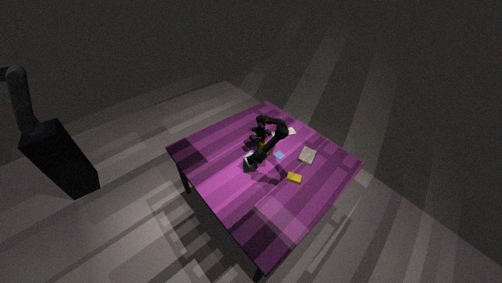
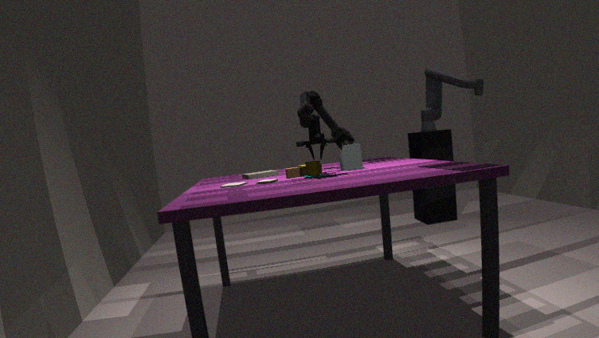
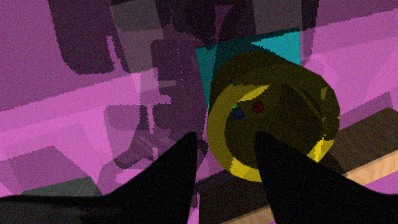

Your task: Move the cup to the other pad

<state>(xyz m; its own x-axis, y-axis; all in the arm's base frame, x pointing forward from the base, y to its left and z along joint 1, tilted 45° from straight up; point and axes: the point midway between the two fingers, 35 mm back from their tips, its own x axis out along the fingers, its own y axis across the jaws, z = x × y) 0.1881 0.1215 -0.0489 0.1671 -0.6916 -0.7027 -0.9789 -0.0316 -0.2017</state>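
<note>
The yellow cup lies 20 mm ahead of my gripper tip and 40 mm below it. From my gripper tip the other things lie so: wooden block: 60 mm ahead, 80 mm to the right, 60 mm below; then blue pad: 100 mm ahead, 170 mm to the right, 90 mm below.
</note>
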